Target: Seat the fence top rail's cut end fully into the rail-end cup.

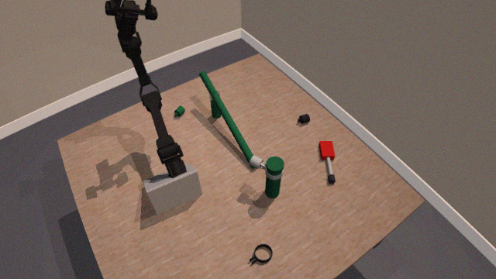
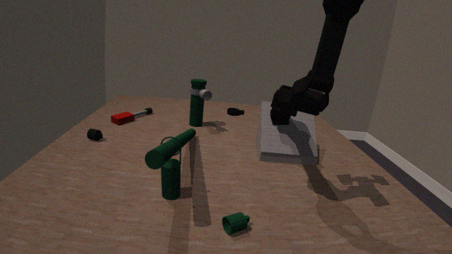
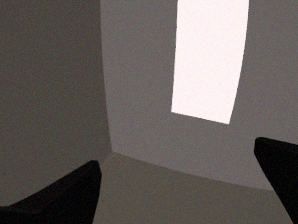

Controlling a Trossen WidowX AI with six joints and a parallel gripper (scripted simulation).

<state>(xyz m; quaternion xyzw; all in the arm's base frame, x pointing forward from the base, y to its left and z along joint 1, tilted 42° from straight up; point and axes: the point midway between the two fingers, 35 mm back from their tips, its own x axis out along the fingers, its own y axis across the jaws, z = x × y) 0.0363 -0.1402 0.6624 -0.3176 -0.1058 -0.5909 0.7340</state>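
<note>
My gripper tip is 590 mm above the grey rail-end cup, 480 mm to the left of it and 180 mm short of it. Round my gripper tip: small black cap (730 mm below, 580 mm ahead, 300 mm to the right); then green cap (730 mm below, 100 mm to the left, 90 mm ahead); then small green post (640 mm below, 250 mm ahead, 10 mm to the right).
</note>
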